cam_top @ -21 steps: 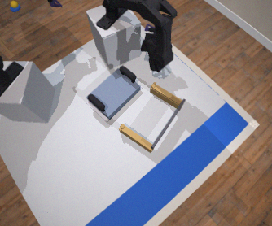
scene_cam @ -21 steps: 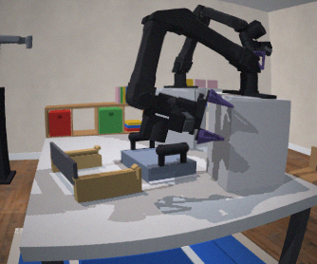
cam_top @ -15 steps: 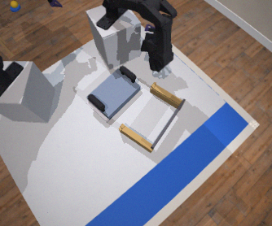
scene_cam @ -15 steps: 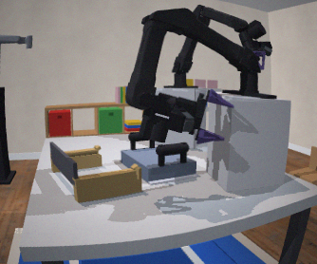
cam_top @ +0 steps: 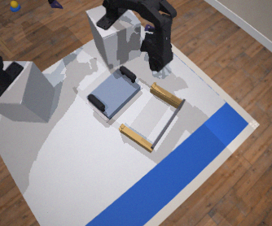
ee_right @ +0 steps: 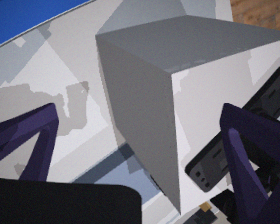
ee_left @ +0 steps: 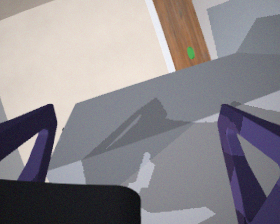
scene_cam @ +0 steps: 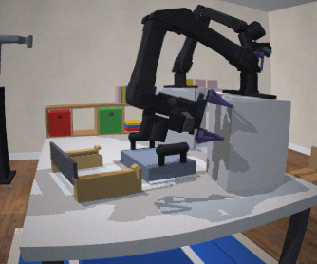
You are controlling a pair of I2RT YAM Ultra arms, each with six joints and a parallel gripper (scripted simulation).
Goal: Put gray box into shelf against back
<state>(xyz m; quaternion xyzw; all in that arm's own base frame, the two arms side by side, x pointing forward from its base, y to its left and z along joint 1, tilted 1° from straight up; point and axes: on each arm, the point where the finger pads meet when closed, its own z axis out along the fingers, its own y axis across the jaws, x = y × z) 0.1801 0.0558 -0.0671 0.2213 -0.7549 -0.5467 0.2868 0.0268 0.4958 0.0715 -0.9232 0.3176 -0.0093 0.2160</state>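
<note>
My right gripper is now 41 cm short of the gray box, 31 cm above it and 5 cm to the left of it.
Now: left hand 10 cm short of the gray box, 31 cm to the left of it and 16 cm above it.
</note>
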